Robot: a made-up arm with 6 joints.
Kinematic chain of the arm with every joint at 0, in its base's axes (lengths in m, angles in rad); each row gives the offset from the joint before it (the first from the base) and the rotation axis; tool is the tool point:
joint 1: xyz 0 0 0.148 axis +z
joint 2: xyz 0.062 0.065 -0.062 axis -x
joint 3: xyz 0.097 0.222 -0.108 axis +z
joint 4: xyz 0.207 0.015 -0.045 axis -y
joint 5: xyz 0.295 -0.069 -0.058 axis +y
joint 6: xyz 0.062 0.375 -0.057 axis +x
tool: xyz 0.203 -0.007 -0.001
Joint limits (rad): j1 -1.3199..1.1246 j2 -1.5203..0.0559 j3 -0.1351..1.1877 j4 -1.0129..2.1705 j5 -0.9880..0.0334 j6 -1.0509..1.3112
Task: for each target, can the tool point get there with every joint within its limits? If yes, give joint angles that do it. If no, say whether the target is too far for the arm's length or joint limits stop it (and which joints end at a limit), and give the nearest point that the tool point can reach.
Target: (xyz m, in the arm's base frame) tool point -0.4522 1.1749 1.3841
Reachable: no: too far | nearest point -0.2985 0.7756 0.9118 | short by 0.637 m
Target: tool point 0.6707 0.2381 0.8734
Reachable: yes | joints -0.4812 -0.9586 0.7002 0.3035 -0.7359 -0.0164
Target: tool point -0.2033 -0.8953 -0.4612
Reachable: no: joint limits stop it (at a limit: joint 1, joint 2, joint 3) | nearest point 0.6771 -0.7061 -0.4440 | short by 0.901 m
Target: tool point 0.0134 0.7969 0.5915
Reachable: yes | joints 0.6536 -0.2499 0.3223 1.1567 -0.3042 -0.8665
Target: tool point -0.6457 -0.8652 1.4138
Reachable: no: too far | nearest point -0.0928 -0.4737 0.8876 | short by 0.858 m
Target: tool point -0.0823 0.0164 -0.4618
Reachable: no: joint limits stop it (at a limit: joint 1, joint 2, joint 3, joint 4, joint 5) | nearest point -0.6534 0.3242 -0.6474 | short by 0.675 m
